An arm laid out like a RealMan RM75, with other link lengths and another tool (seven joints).
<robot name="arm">
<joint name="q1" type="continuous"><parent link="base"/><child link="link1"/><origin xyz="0 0 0.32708"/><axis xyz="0 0 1"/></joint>
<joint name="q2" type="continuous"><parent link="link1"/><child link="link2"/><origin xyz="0 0 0" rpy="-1.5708 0 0"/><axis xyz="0 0 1"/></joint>
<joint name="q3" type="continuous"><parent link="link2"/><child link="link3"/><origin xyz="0 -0.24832 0" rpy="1.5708 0 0"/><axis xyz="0 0 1"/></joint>
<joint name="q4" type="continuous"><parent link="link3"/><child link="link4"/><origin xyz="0 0 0" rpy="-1.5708 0 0"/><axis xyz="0 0 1"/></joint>
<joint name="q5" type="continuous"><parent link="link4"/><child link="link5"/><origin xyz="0 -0.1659 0" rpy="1.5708 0 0"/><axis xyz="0 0 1"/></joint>
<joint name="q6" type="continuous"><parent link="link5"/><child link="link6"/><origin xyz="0 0 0" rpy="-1.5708 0 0"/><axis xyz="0 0 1"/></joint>
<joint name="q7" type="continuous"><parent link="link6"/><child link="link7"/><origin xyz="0 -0.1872 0" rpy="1.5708 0 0"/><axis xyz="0 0 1"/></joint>
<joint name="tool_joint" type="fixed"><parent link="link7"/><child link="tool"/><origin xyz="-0.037 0.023 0.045" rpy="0.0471 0 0.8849"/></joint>
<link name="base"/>
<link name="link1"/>
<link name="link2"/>
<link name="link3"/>
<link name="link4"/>
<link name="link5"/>
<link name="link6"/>
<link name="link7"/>
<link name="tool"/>
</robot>
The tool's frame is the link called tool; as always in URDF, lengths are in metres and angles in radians. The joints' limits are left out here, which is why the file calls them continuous.
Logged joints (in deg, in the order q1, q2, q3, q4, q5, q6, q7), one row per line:
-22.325 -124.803 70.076 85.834 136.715 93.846 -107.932
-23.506 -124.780 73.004 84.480 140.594 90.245 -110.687
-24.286 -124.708 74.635 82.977 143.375 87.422 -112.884
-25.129 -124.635 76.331 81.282 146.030 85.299 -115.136
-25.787 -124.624 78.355 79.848 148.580 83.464 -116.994
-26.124 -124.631 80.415 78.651 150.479 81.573 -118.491
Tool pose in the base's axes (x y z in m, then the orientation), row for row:
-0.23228 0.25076 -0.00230 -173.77 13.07 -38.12
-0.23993 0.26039 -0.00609 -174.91 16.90 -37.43
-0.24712 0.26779 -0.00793 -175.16 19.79 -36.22
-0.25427 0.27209 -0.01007 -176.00 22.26 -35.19
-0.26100 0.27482 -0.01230 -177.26 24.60 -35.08
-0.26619 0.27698 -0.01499 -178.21 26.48 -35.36
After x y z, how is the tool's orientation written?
As angles about the fixed x, y, z axes (roll, pitch, yaw), in degrees.
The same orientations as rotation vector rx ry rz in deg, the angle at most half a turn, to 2 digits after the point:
-159.57 56.25 15.31
-159.21 55.11 21.30
-158.72 53.21 25.55
-158.81 51.56 29.55
-158.74 51.08 33.47
-158.35 51.12 36.51

